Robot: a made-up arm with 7 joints.
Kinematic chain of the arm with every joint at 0, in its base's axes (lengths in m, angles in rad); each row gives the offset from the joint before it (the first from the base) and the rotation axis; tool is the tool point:
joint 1: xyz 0 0 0.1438 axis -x
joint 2: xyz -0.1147 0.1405 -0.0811 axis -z
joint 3: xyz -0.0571 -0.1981 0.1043 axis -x
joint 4: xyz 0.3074 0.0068 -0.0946 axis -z
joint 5: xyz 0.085 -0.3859 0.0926 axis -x
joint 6: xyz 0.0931 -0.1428 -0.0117 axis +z
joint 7: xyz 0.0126 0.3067 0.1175 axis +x
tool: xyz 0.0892 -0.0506 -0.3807
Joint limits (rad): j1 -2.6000..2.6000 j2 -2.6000..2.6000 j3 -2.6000..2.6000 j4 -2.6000..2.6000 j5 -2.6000..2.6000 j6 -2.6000..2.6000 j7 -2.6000..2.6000
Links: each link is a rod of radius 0.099 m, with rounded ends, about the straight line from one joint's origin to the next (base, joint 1, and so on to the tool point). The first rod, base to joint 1, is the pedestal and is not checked.
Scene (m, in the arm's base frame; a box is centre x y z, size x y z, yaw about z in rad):
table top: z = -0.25
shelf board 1: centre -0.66 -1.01 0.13 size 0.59 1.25 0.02 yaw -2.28
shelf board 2: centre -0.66 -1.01 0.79 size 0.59 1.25 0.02 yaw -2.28
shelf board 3: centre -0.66 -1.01 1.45 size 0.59 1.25 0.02 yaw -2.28
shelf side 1: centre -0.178 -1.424 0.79 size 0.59 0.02 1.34 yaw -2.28
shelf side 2: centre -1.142 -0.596 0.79 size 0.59 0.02 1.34 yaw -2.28
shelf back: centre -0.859 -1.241 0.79 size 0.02 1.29 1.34 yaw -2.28
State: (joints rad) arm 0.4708 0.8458 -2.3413 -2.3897 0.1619 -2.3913 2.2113
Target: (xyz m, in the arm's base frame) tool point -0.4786 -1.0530 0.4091
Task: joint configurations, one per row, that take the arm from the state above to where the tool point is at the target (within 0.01 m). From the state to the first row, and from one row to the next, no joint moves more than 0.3 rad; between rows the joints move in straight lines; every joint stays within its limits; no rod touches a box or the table.
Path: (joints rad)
1: 0.5745 0.6107 -2.1946 -2.4088 0.3553 -2.1755 2.3915
2: 0.6782 0.3757 -2.0479 -2.4280 0.5487 -1.9598 2.5717
3: 0.6404 0.2552 -2.1400 -2.4363 0.7737 -2.0067 2.5788
4: 0.6026 0.1347 -2.2321 -2.4447 0.9986 -2.0537 2.5858
5: 0.5647 0.0142 -2.3242 -2.4530 1.2235 -2.1006 2.5929
6: 0.5269 -0.1063 -2.4163 -2.4614 1.4485 -2.1475 2.6000
7: 0.4575 0.1011 -2.4570 -2.4430 1.1796 -2.2059 2.6000
8: 0.3881 0.3084 -2.4977 -2.4247 0.9108 -2.2644 2.6000
9: 0.3187 0.5157 -2.5384 -2.4063 0.6419 -2.3228 2.6000

